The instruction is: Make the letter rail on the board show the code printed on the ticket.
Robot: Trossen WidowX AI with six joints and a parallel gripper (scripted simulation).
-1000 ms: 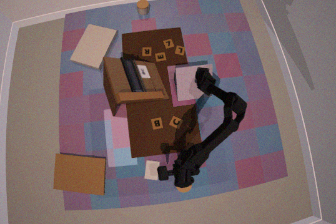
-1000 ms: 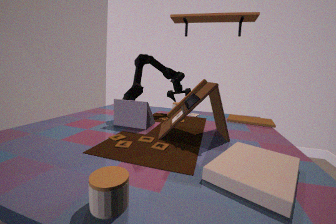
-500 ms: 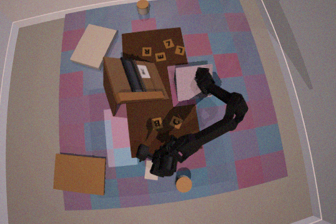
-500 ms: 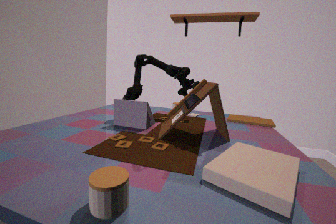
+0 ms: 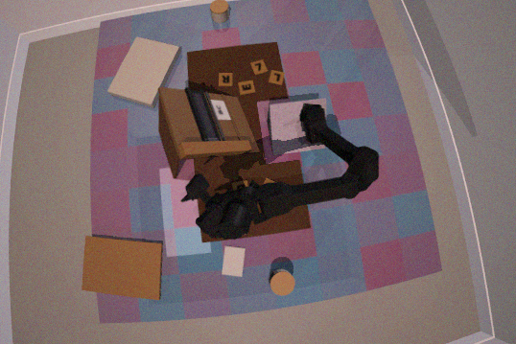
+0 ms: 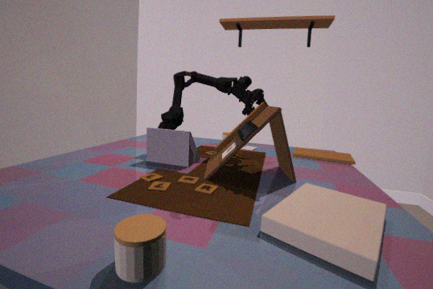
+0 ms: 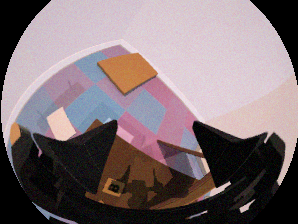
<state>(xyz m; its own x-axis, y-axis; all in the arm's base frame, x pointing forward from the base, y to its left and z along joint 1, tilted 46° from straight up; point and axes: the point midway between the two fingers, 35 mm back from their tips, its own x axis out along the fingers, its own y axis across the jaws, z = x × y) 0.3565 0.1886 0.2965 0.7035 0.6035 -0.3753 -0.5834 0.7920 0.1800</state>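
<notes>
Right now the orange letter tile is 13 cm behind my gripper tip, 10 cm to the right of it and 22 cm below it. From my gripper tip the other things lie so: white ticket 5 cm behind, 36 cm to the right, 13 cm below; flat orange box 30 cm ahead, 20 cm to the left, 22 cm below; small white card 11 cm behind, 16 cm to the left, 22 cm below.
</notes>
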